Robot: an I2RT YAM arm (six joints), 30 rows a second.
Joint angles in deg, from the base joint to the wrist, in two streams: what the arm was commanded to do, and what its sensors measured. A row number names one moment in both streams.
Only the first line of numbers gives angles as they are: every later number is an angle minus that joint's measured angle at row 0.
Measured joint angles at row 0:
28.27, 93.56, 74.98, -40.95, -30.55, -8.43
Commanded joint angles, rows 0 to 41:
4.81, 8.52, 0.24, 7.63, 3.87, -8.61
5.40, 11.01, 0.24, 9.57, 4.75, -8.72
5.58, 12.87, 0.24, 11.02, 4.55, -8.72
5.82, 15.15, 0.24, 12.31, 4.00, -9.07
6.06, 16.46, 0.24, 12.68, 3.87, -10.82
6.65, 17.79, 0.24, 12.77, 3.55, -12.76
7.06, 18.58, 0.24, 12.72, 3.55, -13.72
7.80, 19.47, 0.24, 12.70, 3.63, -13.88
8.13, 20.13, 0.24, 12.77, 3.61, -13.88
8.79, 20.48, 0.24, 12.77, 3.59, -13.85
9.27, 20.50, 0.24, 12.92, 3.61, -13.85
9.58, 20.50, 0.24, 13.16, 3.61, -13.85
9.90, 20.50, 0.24, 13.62, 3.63, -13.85
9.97, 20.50, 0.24, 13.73, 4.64, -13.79
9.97, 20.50, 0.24, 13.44, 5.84, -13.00
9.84, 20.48, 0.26, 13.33, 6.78, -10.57
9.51, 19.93, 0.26, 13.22, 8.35, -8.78
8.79, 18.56, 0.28, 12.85, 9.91, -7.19
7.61, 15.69, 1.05, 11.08, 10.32, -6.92
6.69, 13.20, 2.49, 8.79, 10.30, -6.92
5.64, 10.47, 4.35, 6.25, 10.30, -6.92
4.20, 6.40, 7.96, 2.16, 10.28, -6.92
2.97, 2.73, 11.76, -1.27, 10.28, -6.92
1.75, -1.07, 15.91, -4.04, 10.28, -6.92
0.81, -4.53, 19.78, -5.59, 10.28, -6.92
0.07, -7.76, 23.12, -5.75, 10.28, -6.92
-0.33, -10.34, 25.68, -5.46, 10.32, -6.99
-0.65, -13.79, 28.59, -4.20, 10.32, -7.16
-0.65, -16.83, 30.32, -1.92, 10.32, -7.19
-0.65, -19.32, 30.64, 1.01, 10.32, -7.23
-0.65, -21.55, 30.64, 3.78, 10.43, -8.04
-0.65, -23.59, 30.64, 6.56, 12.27, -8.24
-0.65, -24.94, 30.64, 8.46, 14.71, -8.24
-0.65, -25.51, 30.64, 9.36, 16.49, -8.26
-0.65, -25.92, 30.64, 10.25, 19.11, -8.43
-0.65, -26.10, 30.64, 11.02, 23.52, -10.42
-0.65, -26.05, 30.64, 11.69, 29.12, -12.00
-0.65, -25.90, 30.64, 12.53, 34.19, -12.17
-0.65, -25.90, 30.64, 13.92, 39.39, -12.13
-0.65, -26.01, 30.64, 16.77, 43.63, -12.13
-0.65, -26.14, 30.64, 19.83, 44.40, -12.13
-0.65, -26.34, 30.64, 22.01, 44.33, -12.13
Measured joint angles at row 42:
-0.50, -25.53, 30.21, 17.20, 35.89, -11.51
